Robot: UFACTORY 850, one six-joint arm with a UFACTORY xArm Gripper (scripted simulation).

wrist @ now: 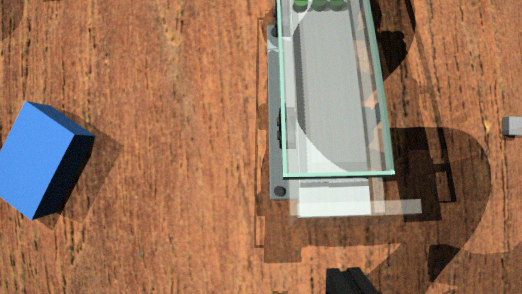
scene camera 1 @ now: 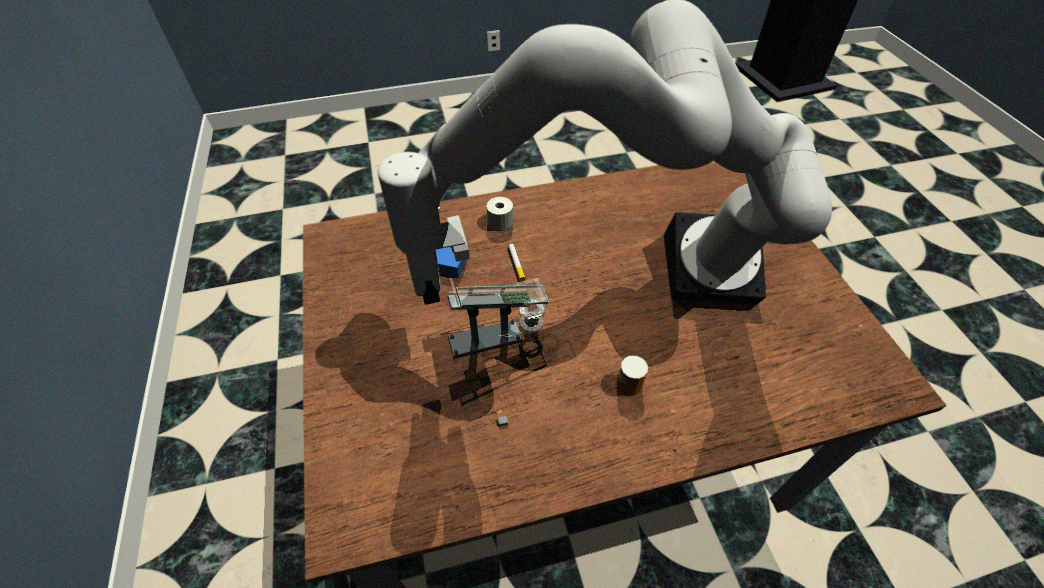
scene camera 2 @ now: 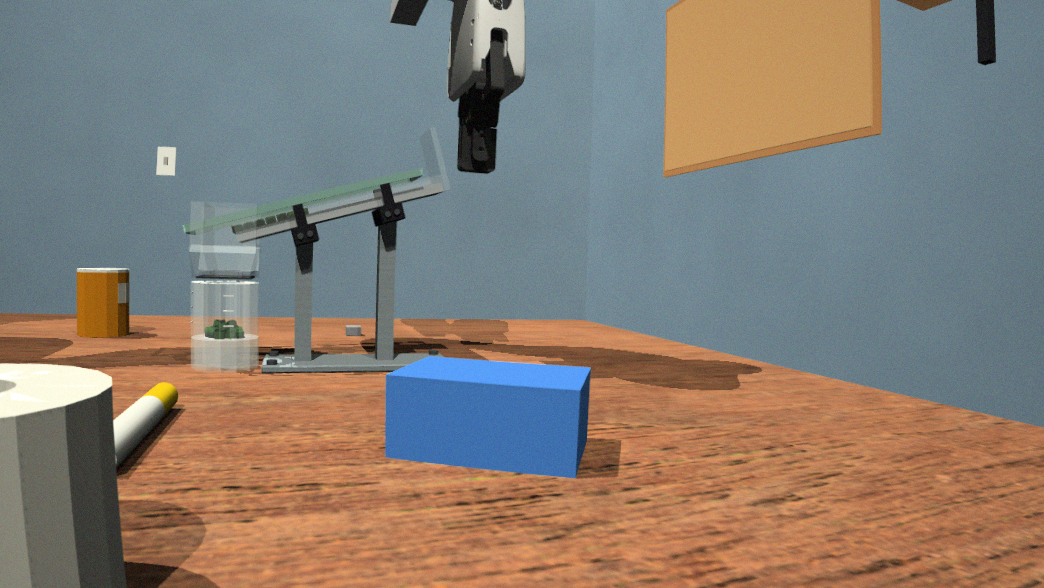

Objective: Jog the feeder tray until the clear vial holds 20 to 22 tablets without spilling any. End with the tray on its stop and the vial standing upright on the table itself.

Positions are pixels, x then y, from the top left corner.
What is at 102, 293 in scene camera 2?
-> An orange bottle.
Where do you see a feeder tray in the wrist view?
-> At 356, 202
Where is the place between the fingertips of my gripper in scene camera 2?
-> At 475, 171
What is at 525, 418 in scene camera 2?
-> A blue block.
